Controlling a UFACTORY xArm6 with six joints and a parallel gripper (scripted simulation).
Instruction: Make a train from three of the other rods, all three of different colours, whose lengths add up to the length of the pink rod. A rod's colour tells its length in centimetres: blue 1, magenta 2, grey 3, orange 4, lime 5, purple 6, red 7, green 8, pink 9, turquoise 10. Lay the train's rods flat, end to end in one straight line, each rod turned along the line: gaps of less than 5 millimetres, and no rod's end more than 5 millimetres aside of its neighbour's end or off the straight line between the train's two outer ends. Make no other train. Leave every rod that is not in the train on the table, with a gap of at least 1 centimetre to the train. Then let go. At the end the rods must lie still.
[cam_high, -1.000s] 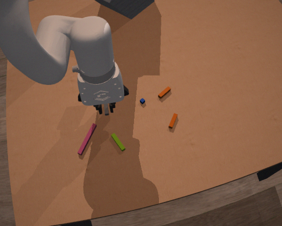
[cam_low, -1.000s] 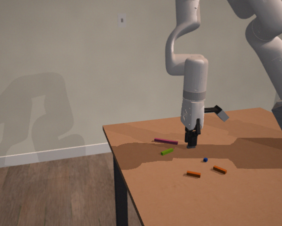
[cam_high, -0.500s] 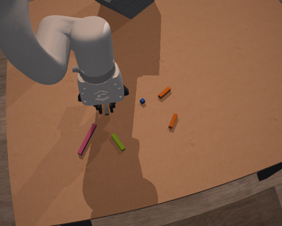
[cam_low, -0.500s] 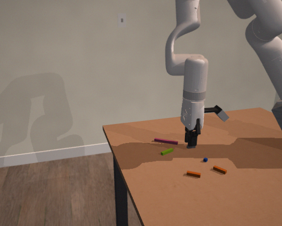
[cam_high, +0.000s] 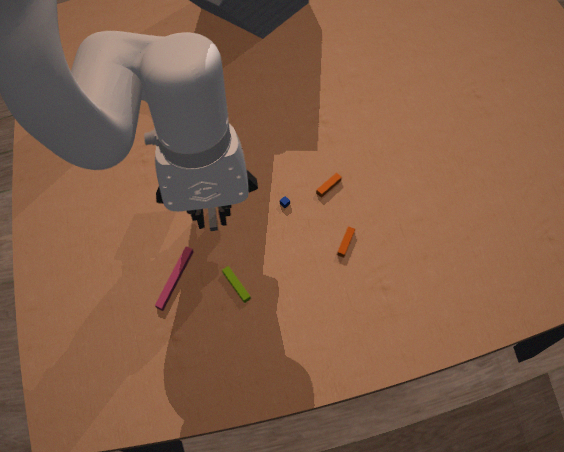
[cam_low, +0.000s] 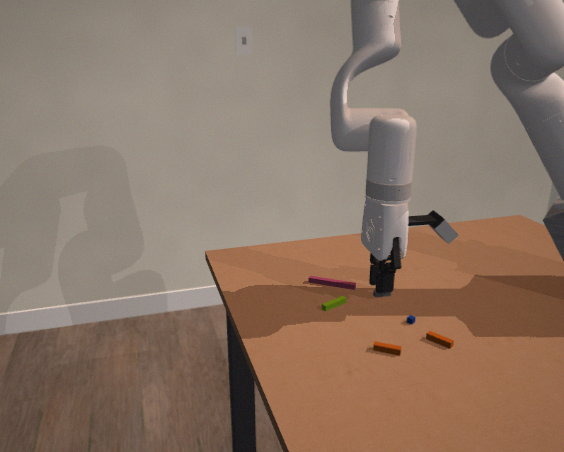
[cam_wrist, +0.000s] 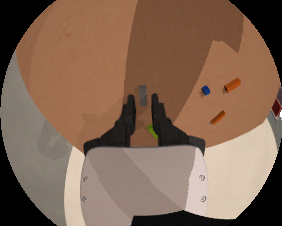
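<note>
Now: hand 3 cm above the grey rod. Also, from my hand: lime rod: 10 cm ahead, 3 cm below; pink rod: 7 cm to the right, 6 cm ahead, 3 cm below; blue rod: 10 cm to the left, 3 cm below, 1 cm ahead.
</note>
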